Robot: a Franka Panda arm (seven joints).
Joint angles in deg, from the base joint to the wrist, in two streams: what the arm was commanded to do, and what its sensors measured. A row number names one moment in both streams.
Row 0, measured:
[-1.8 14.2 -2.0 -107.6 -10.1 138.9 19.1]
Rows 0 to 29, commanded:
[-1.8 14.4 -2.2 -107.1 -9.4 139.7 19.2]
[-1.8 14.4 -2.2 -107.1 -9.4 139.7 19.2]
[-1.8 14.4 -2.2 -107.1 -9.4 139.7 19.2]
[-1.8 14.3 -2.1 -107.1 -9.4 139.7 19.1]
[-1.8 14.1 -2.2 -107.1 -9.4 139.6 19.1]
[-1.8 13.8 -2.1 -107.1 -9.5 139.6 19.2]
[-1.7 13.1 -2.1 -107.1 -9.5 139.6 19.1]
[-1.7 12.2 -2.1 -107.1 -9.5 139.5 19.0]
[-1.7 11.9 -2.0 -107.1 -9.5 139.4 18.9]
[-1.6 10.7 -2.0 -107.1 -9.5 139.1 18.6]
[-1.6 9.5 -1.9 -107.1 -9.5 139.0 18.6]
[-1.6 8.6 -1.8 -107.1 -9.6 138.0 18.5]
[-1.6 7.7 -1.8 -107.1 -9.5 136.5 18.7]
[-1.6 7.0 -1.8 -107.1 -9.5 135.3 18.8]
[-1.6 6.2 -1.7 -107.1 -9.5 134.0 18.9]
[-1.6 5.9 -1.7 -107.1 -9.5 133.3 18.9]
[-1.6 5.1 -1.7 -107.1 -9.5 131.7 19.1]
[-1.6 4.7 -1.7 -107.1 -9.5 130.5 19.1]
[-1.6 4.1 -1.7 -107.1 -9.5 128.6 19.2]
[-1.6 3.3 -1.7 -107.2 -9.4 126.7 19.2]
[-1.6 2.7 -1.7 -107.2 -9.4 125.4 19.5]
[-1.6 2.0 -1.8 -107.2 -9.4 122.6 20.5]
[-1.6 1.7 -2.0 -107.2 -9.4 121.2 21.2]
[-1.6 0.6 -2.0 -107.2 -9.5 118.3 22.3]
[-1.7 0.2 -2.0 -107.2 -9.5 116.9 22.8]
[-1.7 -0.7 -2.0 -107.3 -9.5 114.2 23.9]
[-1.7 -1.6 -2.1 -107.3 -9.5 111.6 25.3]
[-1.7 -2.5 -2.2 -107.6 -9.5 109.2 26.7]
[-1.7 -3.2 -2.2 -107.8 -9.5 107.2 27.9]
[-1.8 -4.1 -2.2 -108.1 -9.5 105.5 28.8]
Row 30, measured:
[-1.7 -0.8 -2.1 -106.8 -10.0 110.6 25.5]
